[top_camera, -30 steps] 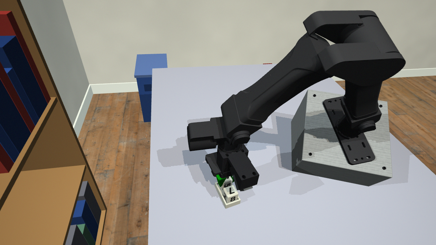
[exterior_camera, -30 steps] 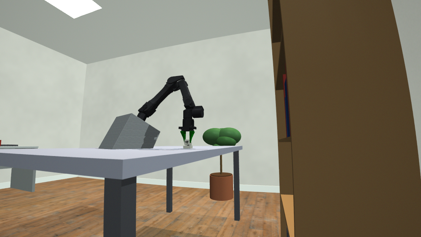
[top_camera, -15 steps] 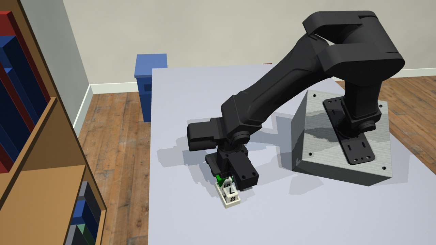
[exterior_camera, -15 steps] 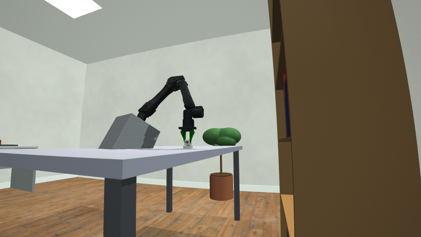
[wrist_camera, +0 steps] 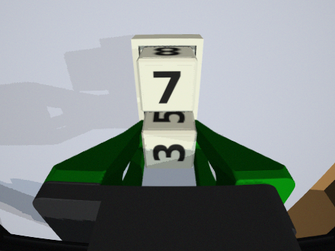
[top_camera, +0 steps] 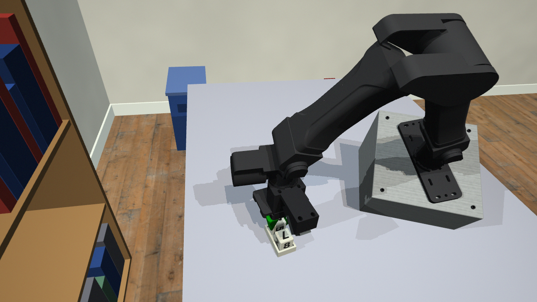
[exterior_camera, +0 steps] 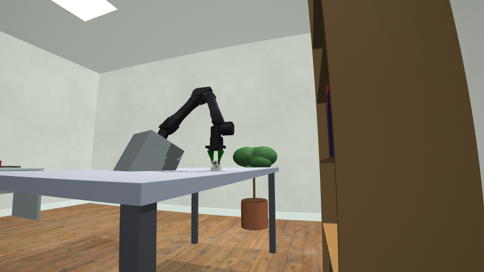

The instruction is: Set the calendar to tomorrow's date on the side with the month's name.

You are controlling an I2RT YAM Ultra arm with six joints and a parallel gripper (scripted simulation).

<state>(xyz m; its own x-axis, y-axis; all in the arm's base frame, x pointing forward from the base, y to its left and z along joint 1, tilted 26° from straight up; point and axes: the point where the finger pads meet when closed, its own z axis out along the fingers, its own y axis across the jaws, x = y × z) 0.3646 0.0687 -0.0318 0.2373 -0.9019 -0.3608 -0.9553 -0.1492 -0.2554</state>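
My hand is 30 mm above the tray, 20 mm to the right of it and 10 mm past it.
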